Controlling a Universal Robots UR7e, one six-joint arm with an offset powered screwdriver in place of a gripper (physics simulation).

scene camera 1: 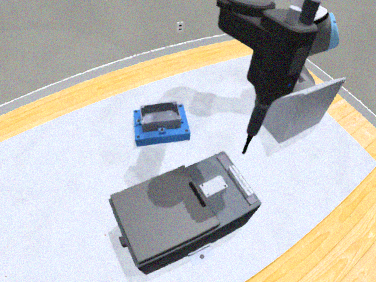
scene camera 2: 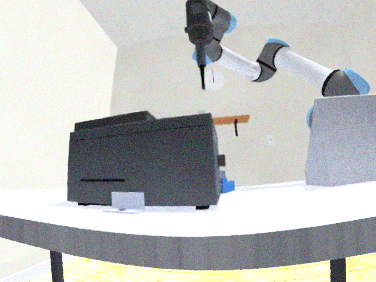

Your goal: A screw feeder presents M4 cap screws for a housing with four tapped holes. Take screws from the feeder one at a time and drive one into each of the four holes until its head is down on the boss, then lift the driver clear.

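My screwdriver (scene camera 1: 244, 152) (scene camera 2: 203, 89) points down, its bit tip in free air above the feeder's level in the scene camera 2 view. The bit is thin and dark; whether a screw sits on its tip is too small to tell. The dark grey screw feeder (scene camera 1: 165, 215) (scene camera 2: 145, 167) stands on the table, with a small white block (scene camera 1: 214, 185) and a pale strip (scene camera 1: 241, 181) on its top. The open grey housing (scene camera 1: 162, 124) sits in a blue fixture (scene camera 1: 172, 136) (scene camera 2: 228, 186) behind the feeder. Its holes and any screw heads are too blurred to make out.
A grey upright panel (scene camera 1: 300, 114) (scene camera 2: 342, 142) stands to the right of the feeder and housing, near the arm's base. A small pale bracket (scene camera 2: 128, 200) stands at the feeder's front. The table's front edge (scene camera 2: 190, 250) curves past the feeder.
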